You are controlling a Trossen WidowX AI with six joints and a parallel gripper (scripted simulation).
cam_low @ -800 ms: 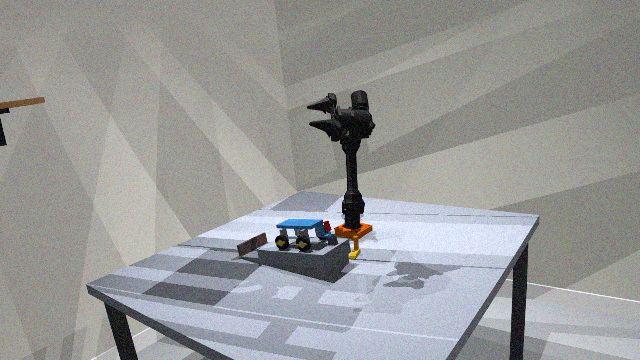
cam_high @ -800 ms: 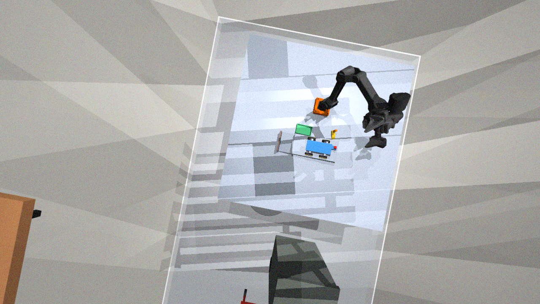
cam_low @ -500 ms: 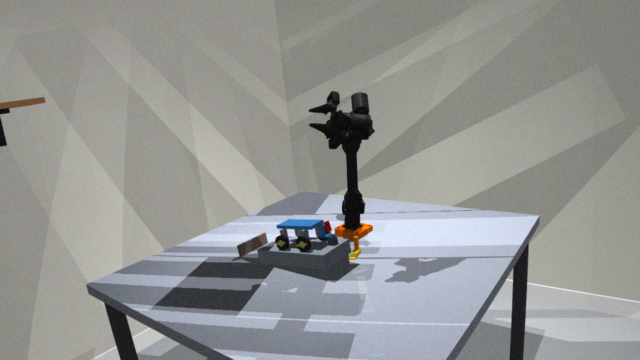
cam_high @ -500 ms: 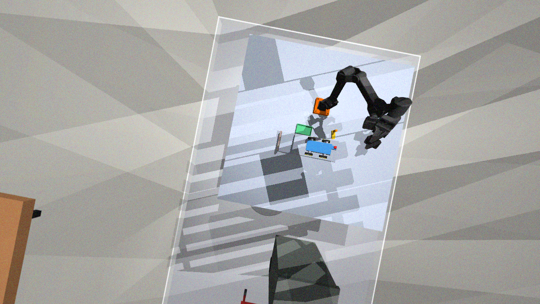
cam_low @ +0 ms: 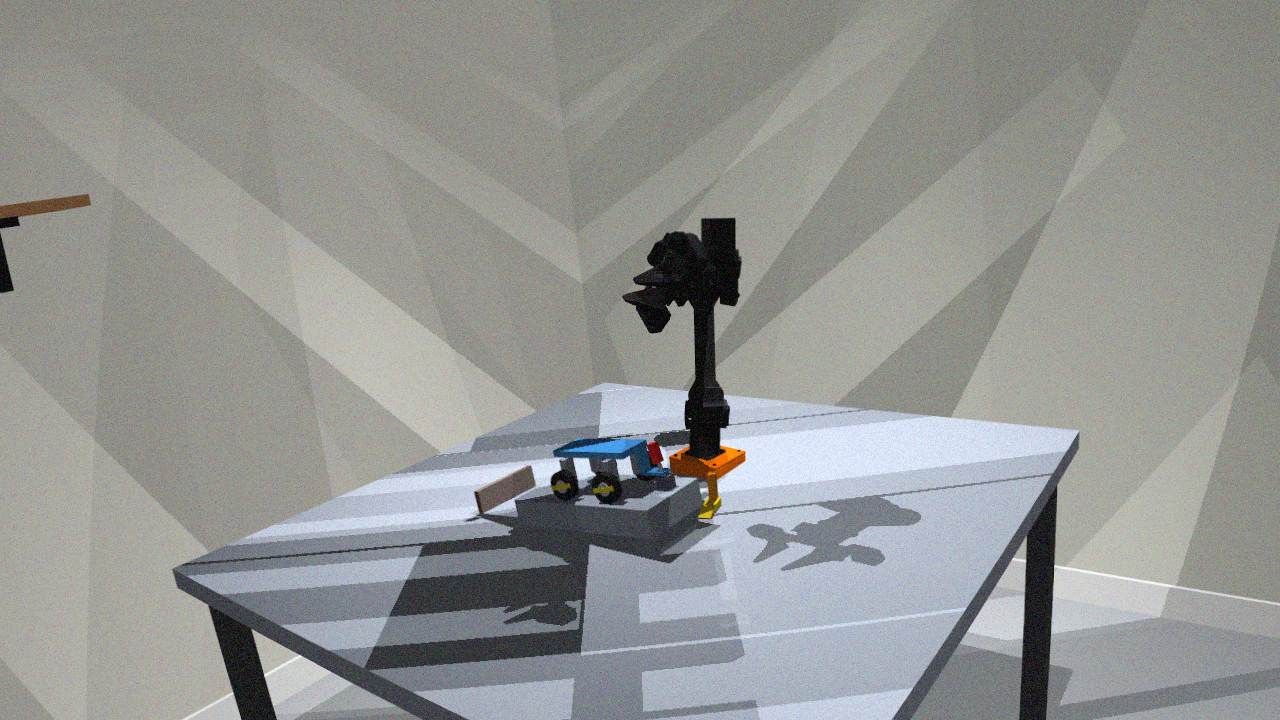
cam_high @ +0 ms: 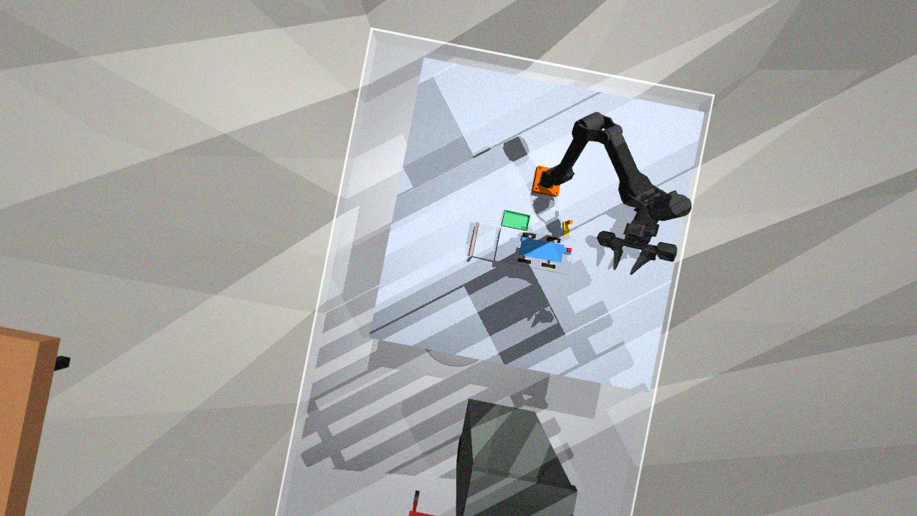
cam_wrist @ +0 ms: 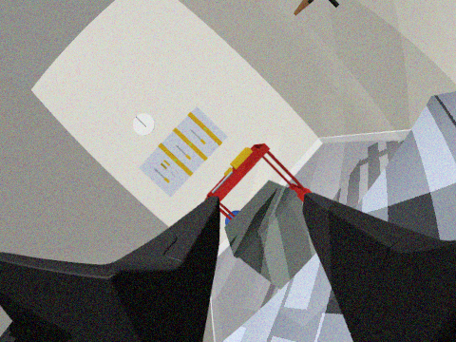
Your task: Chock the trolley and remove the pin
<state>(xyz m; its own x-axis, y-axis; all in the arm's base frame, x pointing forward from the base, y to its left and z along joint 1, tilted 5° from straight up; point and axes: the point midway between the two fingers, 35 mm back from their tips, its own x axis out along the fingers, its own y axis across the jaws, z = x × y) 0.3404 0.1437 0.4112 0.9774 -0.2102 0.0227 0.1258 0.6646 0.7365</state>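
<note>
My gripper tip is 32 cm above the red-headed stop pin, 6 cm past it and 3 cm to the left of it. Round my gripper tip: yellow chock (43 cm below, 18 cm behind, 2 cm to the right); grey ramp (40 cm below, 15 cm to the right, 3 cm behind); blue trolley (33 cm below, 14 cm to the right, 3 cm behind).
</note>
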